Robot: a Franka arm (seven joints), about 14 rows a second.
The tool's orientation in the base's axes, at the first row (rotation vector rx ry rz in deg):
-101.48, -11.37, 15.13
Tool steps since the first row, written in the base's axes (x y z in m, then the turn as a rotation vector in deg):
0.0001, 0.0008, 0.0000, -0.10, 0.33, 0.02
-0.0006, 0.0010, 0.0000, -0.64, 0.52, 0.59
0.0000, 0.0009, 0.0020, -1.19, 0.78, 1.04
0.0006, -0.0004, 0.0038, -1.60, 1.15, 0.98
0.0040, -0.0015, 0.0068, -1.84, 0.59, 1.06
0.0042, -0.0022, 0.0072, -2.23, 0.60, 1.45
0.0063, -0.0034, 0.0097, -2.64, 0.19, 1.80
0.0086, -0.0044, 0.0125, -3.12, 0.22, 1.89
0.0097, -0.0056, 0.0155, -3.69, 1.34, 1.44
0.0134, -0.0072, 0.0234, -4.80, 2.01, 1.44
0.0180, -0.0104, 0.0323, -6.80, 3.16, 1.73
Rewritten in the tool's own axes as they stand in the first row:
0.0003, -0.0002, 0.0007, -0.01, -0.09, 0.33
-0.0003, -0.0002, 0.0011, -0.51, -0.68, 0.55
0.0001, -0.0021, 0.0004, -1.00, -1.17, 0.86
0.0002, -0.0036, -0.0013, -1.29, -1.19, 1.33
0.0029, -0.0064, -0.0039, -1.68, -1.14, 0.86
0.0029, -0.0066, -0.0047, -2.07, -1.52, 0.90
0.0044, -0.0088, -0.0069, -2.60, -1.77, 0.56
0.0062, -0.0114, -0.0091, -3.06, -1.86, 0.71
0.0067, -0.0140, -0.0111, -3.27, -1.66, 2.01
0.0092, -0.0214, -0.0153, -4.15, -1.79, 2.96
0.0121, -0.0295, -0.0214, -5.77, -2.30, 4.54

